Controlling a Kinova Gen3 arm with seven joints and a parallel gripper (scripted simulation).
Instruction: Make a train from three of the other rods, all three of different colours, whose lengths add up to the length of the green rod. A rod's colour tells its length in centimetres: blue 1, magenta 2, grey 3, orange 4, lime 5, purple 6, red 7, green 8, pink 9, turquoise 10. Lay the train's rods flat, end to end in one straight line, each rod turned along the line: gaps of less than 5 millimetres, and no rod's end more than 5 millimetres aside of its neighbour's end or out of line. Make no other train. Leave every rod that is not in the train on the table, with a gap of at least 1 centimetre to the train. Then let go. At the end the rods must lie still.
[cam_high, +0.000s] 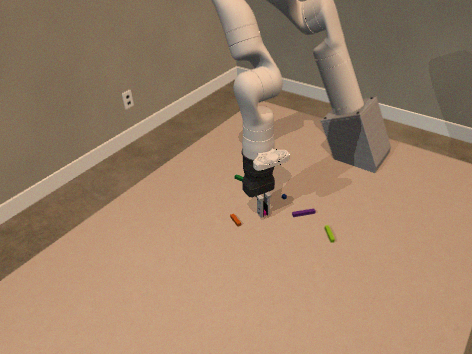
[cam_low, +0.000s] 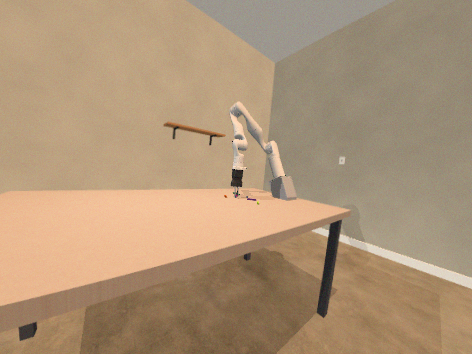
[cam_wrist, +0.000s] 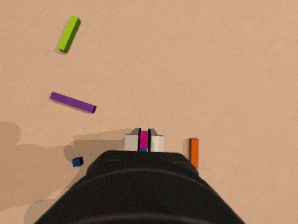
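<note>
The magenta rod lies 10 mm below my hand. Also, from my hand: green rod 110 mm behind, 110 mm to the right, 30 mm below; then orange rod 50 mm ahead, 60 mm to the right, 30 mm below; then purple rod 60 mm behind, 90 mm to the left, 30 mm below.
</note>
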